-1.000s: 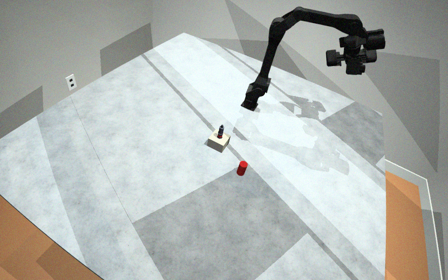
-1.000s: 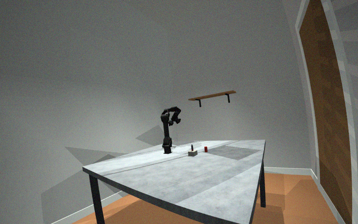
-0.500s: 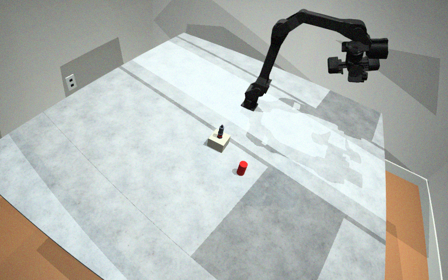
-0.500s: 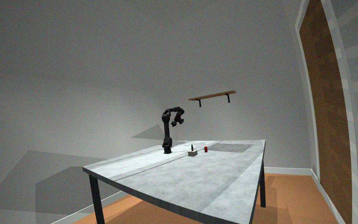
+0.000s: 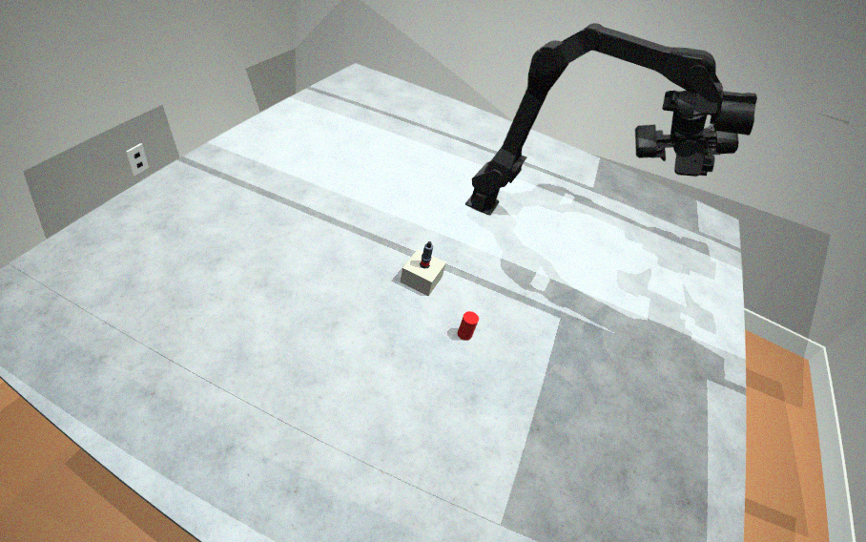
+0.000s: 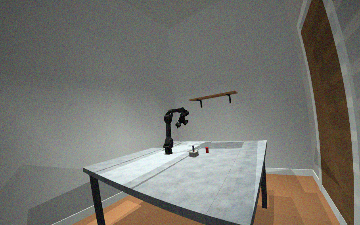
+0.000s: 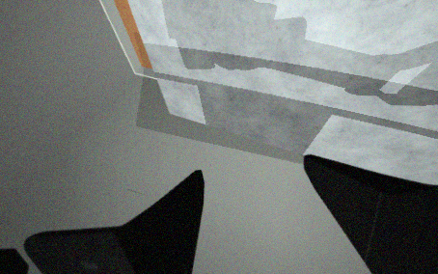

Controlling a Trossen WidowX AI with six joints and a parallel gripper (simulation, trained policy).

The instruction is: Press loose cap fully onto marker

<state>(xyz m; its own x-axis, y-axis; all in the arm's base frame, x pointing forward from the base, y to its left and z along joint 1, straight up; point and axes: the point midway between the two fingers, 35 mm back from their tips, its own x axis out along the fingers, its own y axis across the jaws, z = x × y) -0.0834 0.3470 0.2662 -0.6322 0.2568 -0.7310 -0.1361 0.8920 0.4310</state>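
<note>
My gripper tip is 470 mm short of the red cap, 240 mm to the left of it and 220 mm above it. From my gripper tip the other things lie so: cream holder block (400 mm ahead, 360 mm to the right, 220 mm below); dark marker (400 mm ahead, 360 mm to the right, 170 mm below).
</note>
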